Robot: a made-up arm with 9 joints. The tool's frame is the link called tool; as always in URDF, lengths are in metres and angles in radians. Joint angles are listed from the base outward. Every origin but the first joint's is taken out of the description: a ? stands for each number. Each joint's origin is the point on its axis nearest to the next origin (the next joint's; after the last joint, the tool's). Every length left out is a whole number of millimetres.
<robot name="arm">
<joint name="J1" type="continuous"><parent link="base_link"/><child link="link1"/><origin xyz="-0.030 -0.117 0.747" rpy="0.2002 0.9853 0.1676"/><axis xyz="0 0 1"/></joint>
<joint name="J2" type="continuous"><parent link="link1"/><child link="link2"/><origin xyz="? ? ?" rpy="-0.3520 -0.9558 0.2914"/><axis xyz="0 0 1"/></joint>
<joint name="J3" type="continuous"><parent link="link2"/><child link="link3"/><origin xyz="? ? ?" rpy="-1.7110 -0.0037 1.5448"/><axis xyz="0 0 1"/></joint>
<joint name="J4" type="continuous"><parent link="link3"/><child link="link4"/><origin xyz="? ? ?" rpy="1.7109 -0.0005 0.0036"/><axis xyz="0 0 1"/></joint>
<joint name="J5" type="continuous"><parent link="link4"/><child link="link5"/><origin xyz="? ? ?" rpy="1.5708 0.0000 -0.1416"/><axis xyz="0 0 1"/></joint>
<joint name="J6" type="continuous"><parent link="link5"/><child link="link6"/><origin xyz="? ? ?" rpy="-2.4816 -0.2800 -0.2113"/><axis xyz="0 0 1"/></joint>
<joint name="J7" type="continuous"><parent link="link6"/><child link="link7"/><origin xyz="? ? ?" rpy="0.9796 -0.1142 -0.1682"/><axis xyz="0 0 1"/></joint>
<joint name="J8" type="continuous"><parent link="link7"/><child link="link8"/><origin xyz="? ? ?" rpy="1.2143 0.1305 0.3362"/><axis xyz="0 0 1"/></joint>
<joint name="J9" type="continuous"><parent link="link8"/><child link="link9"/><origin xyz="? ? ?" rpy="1.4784 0.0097 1.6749"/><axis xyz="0 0 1"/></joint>
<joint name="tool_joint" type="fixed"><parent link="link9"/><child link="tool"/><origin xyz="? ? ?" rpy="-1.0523 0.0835 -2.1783"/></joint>
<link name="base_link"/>
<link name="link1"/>
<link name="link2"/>
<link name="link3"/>
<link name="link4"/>
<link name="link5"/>
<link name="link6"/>
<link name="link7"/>
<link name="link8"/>
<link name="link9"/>
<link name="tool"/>
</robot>
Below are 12 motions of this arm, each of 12 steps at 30 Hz.
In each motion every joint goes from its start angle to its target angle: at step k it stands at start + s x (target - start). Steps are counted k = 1, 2, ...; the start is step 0. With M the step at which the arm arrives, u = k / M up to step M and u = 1 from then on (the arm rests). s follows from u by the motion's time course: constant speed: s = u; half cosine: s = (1 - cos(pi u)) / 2; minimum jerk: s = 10 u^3 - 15 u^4 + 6 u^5.
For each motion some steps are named. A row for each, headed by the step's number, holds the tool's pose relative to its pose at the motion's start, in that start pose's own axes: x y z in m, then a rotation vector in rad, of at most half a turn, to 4 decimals.
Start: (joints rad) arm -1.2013 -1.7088 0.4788 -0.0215 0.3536 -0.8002 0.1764 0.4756 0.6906
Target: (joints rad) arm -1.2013 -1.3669 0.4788 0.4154 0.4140 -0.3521 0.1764 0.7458 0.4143
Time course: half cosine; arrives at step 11
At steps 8, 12:
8: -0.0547 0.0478 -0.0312 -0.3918 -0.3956 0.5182
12: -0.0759 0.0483 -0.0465 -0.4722 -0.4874 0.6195

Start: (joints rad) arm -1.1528 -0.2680 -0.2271 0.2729 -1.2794 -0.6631 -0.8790 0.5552 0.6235
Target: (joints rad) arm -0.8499 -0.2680 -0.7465 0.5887 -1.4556 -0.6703 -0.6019 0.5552 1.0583
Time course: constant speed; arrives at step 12
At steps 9, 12:
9: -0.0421 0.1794 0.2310 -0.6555 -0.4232 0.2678
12: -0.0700 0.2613 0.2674 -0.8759 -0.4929 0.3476

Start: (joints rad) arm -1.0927 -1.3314 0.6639 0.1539 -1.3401 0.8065 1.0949 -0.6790 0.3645
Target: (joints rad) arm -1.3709 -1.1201 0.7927 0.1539 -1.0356 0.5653 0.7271 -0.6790 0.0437
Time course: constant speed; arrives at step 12
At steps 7, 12:
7: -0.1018 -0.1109 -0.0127 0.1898 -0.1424 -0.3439
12: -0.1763 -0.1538 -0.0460 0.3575 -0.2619 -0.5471

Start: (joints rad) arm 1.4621 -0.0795 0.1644 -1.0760 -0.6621 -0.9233 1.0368 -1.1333 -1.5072
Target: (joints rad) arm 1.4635 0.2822 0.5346 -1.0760 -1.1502 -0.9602 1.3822 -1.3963 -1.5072
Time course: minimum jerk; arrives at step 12
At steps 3, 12:
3: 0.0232 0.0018 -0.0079 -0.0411 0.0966 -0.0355
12: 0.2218 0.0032 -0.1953 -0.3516 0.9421 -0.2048

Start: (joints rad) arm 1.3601 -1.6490 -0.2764 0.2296 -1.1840 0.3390 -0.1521 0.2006 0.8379
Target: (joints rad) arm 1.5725 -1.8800 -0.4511 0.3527 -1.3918 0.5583 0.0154 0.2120 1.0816
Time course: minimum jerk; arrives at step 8
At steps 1, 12:
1: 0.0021 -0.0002 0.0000 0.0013 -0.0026 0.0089
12: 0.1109 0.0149 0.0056 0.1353 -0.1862 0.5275

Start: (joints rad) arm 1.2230 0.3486 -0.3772 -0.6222 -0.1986 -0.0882 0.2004 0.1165 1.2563
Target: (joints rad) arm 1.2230 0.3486 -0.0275 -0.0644 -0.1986 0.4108 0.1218 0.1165 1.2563
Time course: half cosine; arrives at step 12
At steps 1, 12:
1: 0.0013 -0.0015 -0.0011 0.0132 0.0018 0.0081
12: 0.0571 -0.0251 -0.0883 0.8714 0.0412 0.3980

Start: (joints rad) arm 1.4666 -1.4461 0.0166 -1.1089 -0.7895 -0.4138 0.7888 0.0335 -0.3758
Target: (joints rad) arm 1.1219 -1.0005 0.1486 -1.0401 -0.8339 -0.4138 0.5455 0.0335 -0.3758
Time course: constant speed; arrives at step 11
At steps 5, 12:
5: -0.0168 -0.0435 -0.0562 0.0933 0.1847 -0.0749
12: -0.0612 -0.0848 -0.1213 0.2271 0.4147 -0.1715

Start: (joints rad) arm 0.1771 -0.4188 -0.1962 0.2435 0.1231 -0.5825 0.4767 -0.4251 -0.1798
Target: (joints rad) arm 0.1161 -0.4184 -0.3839 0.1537 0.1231 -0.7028 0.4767 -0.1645 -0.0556
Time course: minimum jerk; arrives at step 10
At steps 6, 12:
6: -0.0845 0.0322 0.0231 -0.0526 -0.1724 -0.2327
12: -0.1196 0.0569 0.0307 -0.0868 -0.2408 -0.3430

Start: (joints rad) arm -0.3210 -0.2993 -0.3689 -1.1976 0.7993 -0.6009 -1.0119 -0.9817 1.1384
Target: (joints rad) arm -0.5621 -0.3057 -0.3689 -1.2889 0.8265 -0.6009 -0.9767 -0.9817 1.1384
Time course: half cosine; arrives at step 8
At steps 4, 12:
4: 0.0463 0.0984 0.0200 -0.1382 0.0581 0.0532
12: 0.0881 0.1998 0.0238 -0.2757 0.1160 0.1094

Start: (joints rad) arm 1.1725 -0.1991 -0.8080 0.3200 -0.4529 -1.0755 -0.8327 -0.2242 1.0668
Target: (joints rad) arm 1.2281 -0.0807 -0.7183 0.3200 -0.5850 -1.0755 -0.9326 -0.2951 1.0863
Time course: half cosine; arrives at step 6
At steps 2, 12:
2: 0.0074 -0.0274 -0.0260 0.0528 0.0061 -0.0096
12: 0.0352 -0.0988 -0.1080 0.2011 0.0343 -0.0347

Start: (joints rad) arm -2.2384 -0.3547 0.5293 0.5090 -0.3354 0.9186 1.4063 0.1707 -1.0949
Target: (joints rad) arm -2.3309 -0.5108 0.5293 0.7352 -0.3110 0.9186 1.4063 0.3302 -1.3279
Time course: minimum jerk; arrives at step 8
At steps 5, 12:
5: -0.0536 0.0226 -0.0215 -0.0191 0.0322 -0.2152
12: -0.0722 0.0323 -0.0316 -0.0189 0.0443 -0.2974

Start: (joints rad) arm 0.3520 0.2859 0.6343 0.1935 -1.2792 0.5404 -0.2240 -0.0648 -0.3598
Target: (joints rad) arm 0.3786 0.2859 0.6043 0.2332 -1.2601 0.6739 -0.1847 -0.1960 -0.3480
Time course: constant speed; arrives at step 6
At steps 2, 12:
2: 0.0226 0.0060 -0.0051 -0.0011 0.0404 0.0427
12: 0.0671 0.0196 -0.0201 0.0013 0.1251 0.1257

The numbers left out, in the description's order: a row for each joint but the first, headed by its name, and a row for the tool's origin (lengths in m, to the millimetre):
J2: 0.063 -0.061 0.000
J3: -0.001 0.007 0.000
J4: -0.018 0.038 0.000
J5: -0.222 -0.283 0.000
J6: -0.148 0.106 0.000
J7: 0.026 0.015 0.000
J8: -0.032 0.101 0.000
J9: 0.376 0.074 0.000
tool: -0.016 -0.094 0.000

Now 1 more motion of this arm.
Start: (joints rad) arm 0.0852 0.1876 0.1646 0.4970 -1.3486 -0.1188 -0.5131 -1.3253 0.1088
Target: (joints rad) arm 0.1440 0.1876 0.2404 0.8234 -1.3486 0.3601 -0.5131 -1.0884 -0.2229
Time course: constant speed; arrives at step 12
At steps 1, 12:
1: -0.0072 -0.0009 -0.0072 0.0038 0.0481 -0.0514
12: -0.0982 -0.0030 -0.1029 0.1202 0.5888 -0.5696

